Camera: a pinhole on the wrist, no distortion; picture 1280 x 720 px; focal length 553.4 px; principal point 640.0 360.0 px. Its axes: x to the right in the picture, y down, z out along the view. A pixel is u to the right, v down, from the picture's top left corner.
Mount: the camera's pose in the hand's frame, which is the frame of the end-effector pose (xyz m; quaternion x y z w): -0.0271 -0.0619 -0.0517 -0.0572 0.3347 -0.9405 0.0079
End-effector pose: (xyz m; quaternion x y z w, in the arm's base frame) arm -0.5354 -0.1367 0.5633 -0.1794 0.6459 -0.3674 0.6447
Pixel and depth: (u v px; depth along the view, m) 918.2 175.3 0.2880
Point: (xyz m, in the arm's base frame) -0.3272 -0.2176 0.8079
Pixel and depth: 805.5 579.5 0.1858
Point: -0.5379 -0.2635 0.7812
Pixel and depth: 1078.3 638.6 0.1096
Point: -0.5614 -0.1848 0.7615
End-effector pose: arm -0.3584 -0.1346 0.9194 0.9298 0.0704 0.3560 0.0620
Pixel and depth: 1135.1 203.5 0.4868
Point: -0.3742 0.0448 0.2745
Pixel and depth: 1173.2 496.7 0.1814
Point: -0.4591 0.0447 0.7073
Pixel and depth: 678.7 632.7 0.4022
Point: -0.3187 0.3158 0.7321
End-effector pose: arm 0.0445 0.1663 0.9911 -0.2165 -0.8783 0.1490 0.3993
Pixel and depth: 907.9 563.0 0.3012
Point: -0.0590 -0.2121 0.9717
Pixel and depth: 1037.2 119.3 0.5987
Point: -0.2726 -0.3017 0.4686
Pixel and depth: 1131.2 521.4 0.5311
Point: -0.0746 -0.5465 0.7509
